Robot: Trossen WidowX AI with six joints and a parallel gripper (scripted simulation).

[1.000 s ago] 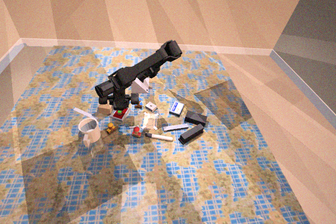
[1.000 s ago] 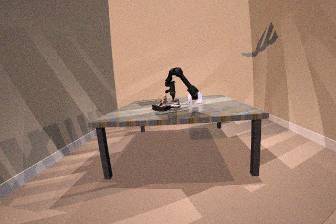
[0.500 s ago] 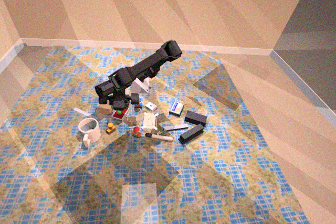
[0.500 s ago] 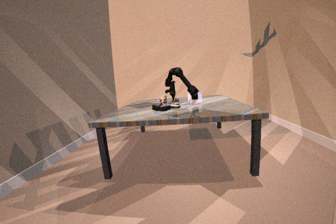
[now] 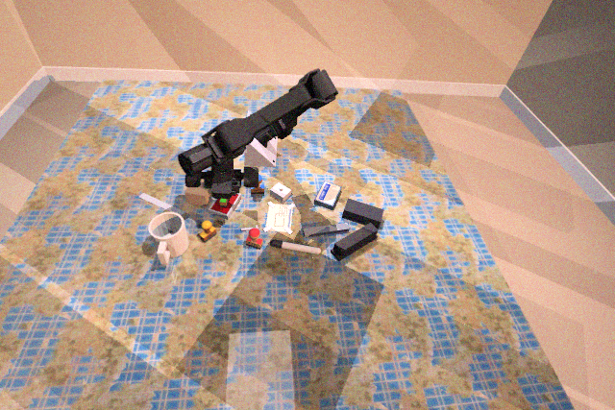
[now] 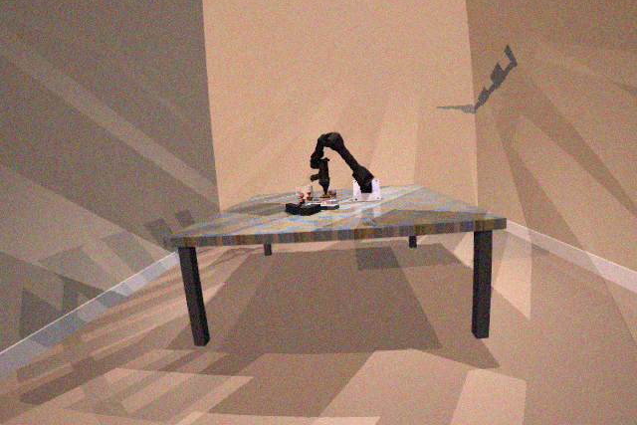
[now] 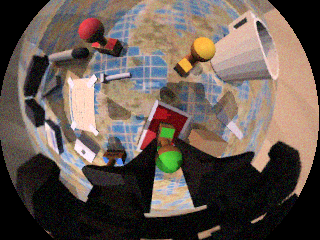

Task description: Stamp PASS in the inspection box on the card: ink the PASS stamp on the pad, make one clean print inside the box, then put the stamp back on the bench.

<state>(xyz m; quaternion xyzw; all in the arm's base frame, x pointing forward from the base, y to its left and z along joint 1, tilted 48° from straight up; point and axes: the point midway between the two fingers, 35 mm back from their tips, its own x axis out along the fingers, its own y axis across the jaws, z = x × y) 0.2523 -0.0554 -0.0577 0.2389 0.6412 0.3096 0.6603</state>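
Now: the red ink pad 30 mm below my gripper tip. The rest, counted from my gripper tip: yellow-knobbed stamp (110 mm ahead, 30 mm to the right, 20 mm below); then green-knobbed stamp (right at my gripper tip); then wooden block (20 mm behind, 80 mm to the right, 10 mm below).
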